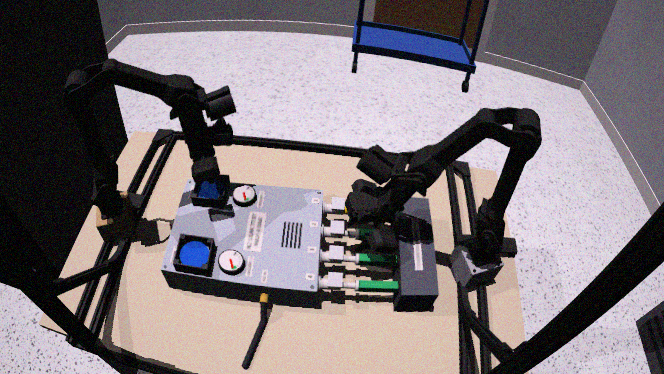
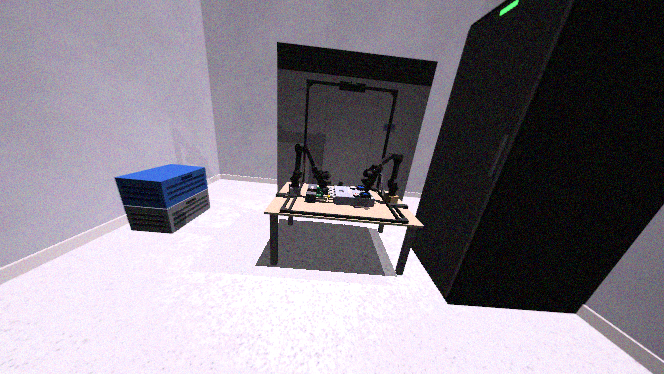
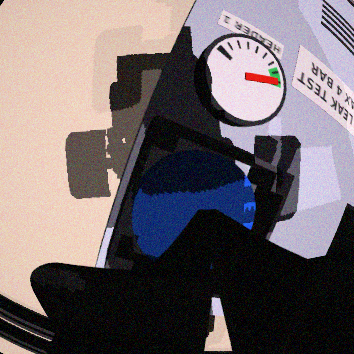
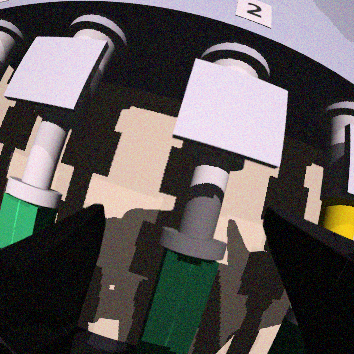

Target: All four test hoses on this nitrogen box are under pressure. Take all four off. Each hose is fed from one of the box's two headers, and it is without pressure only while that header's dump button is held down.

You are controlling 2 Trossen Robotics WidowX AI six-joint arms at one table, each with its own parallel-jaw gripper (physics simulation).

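Frame: origin at the left arm's base, x ahead, y down, z left, level; centimetres.
Where they show: left gripper, fingertip midpoint: [image 1: 212,182] [image 2: 365,192] [image 3: 206,218]; right gripper, fingertip midpoint: [image 1: 352,237] [image 2: 327,194] [image 4: 186,216]; left arm's base at its link origin: [image 1: 111,208] [image 2: 391,194]; right arm's base at its link origin: [image 1: 481,253] [image 2: 294,185].
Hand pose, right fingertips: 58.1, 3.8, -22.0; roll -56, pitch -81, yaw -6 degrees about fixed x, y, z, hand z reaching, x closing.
Things, the pixels of their top centre, and the offset from my right fingertips, as dx, dy, dz. "pt": a spot on its surface instead.
- grey nitrogen box at a spot on its surface: [image 1: 286,208] pt -12.6, -3.4, +9.9
- far blue dump button at its top centre: [image 3: 197,217] [image 1: 210,190] -29.2, -5.0, +19.2
- header 1 gauge at its top centre: [image 3: 262,78] [image 1: 244,195] -21.4, -5.0, +15.0
- green hose 2 at a spot on its surface: [image 4: 179,302] pt +3.0, -1.9, -0.9
- yellow band at its top centre: [image 4: 351,217] +1.4, -2.0, +7.4
- hose 3 at a spot on its surface: [image 4: 17,218] pt -0.6, -1.9, -6.8
- hose 4 at a spot on its surface: [image 1: 378,285] pt -0.3, -1.9, -14.9
- dark grey block at a spot on its surface: [image 1: 417,256] pt +10.4, -3.5, -11.9
- black hose with a yellow fitting, surface spot: [image 1: 264,297] pt -23.9, -0.3, -9.8
The grey nitrogen box [image 1: 286,208] [image 2: 345,192] lies on the table. My left gripper [image 1: 209,177] [image 3: 206,218] [image 2: 366,184] is shut, with its tip down on the far blue dump button [image 1: 208,191] [image 3: 175,204]. Beside it, the red needle of the header 1 gauge [image 1: 244,194] [image 3: 246,79] lies on the green mark. My right gripper [image 1: 365,231] [image 4: 186,216] [image 2: 325,184] is open, with a finger on each side of green hose 2 [image 1: 366,233] [image 4: 179,302] just behind its white coupler [image 4: 232,109]. Hose 1, with a yellow band [image 4: 338,218], hose 3 [image 1: 376,257] [image 4: 17,218] and hose 4 [image 1: 378,285] sit plugged in.
The near blue dump button [image 1: 194,254] and its gauge [image 1: 231,261] are uncovered. The hoses end in a dark grey block [image 1: 417,256]. A black hose with a yellow fitting [image 1: 264,297] leaves the box front. Black frame rails [image 1: 293,142] ring the table. A blue cart [image 1: 412,41] stands behind.
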